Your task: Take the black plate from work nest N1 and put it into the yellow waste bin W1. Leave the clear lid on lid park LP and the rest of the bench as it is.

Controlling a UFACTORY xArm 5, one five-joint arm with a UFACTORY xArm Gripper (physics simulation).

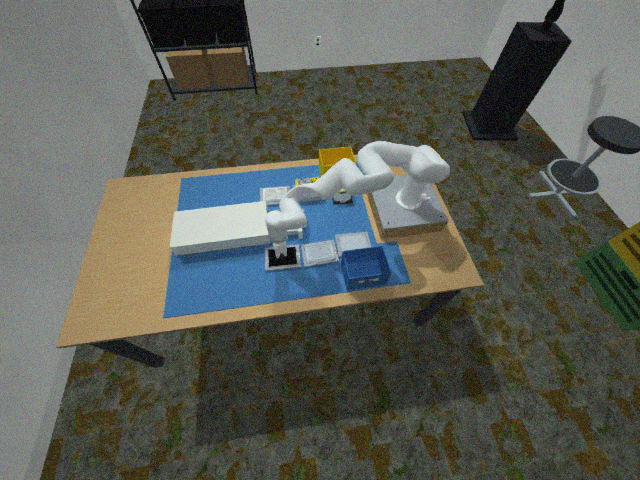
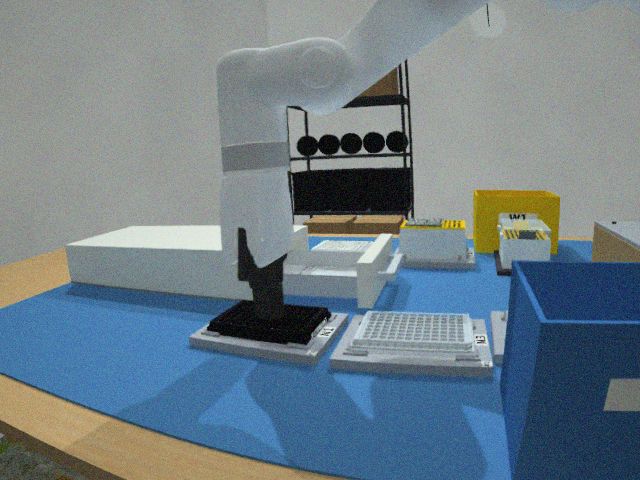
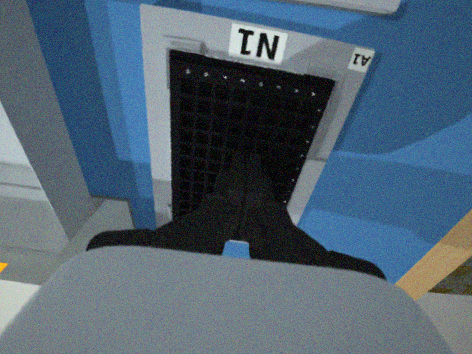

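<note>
The black plate lies flat in work nest N1. My gripper is shut with its fingers together and nothing between them. It points down at the middle of the plate, with the fingertips at or just above its top; a contact cannot be made out. The yellow waste bin W1 stands at the back near the arm's base. Its inside is mostly hidden. I cannot tell which piece is the clear lid on lid park LP.
A white plate sits in nest N3 beside N1. A blue bin stands at the front right. A long white box with an open drawer lies behind N1. A yellow-topped white block stands farther back.
</note>
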